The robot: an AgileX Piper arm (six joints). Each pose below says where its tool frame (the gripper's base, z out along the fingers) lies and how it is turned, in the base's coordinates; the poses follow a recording.
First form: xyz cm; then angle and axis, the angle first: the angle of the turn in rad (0 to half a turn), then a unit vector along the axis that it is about.
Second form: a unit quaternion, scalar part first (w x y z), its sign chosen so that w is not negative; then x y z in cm. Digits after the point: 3 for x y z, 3 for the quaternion.
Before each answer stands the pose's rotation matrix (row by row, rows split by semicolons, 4 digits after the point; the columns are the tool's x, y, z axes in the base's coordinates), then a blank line. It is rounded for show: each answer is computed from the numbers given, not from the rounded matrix.
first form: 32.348 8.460 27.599 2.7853 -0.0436 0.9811 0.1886
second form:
-0.9335 -0.1486 0.3263; -0.0171 0.9274 0.3736; -0.3581 0.3432 -0.8683

0.177 -0.043 0.966 0.186 32.348 8.460 27.599
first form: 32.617 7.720 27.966 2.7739 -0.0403 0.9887 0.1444
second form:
-0.9300 -0.1289 0.3442; -0.0251 0.9566 0.2905; -0.3667 0.2615 -0.8929

0.183 -0.040 0.972 0.142 32.617 7.720 27.966
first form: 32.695 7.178 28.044 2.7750 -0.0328 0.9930 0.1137
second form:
-0.9315 -0.1037 0.3487; -0.0222 0.9729 0.2301; -0.3631 0.2065 -0.9086

0.182 -0.032 0.976 0.112 32.695 7.178 28.044
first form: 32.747 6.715 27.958 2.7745 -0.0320 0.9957 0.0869
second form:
-0.9314 -0.0928 0.3520; -0.0304 0.9834 0.1788; -0.3627 0.1558 -0.9188

0.183 -0.031 0.979 0.085 32.747 6.715 27.958
